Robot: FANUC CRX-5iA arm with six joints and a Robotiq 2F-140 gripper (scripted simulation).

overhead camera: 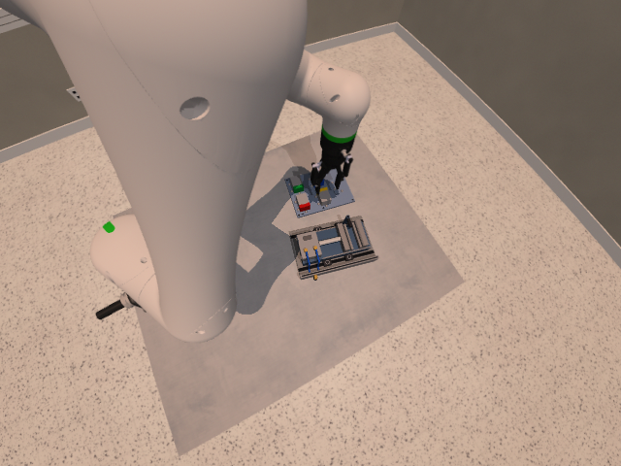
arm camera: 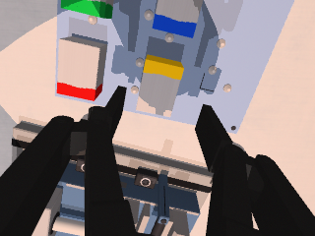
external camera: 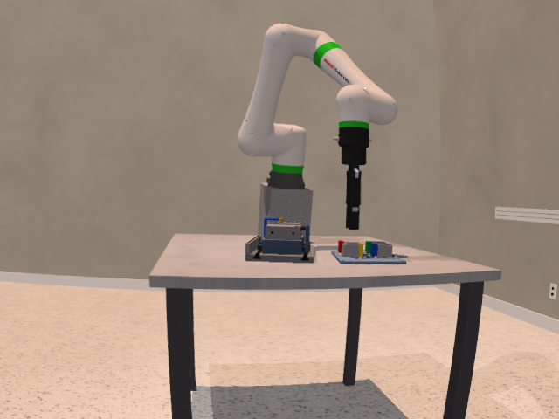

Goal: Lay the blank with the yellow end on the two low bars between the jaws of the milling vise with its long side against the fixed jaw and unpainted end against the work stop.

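The yellow-ended blank lies 9 cm below my hand. The rest, counted from my hand: blue-ended blank 2 cm ahead, 9 cm to the left, 9 cm below; plate 1 cm ahead, 5 cm to the left, 11 cm below; red-ended blank 9 cm behind, 3 cm to the left, 9 cm below.
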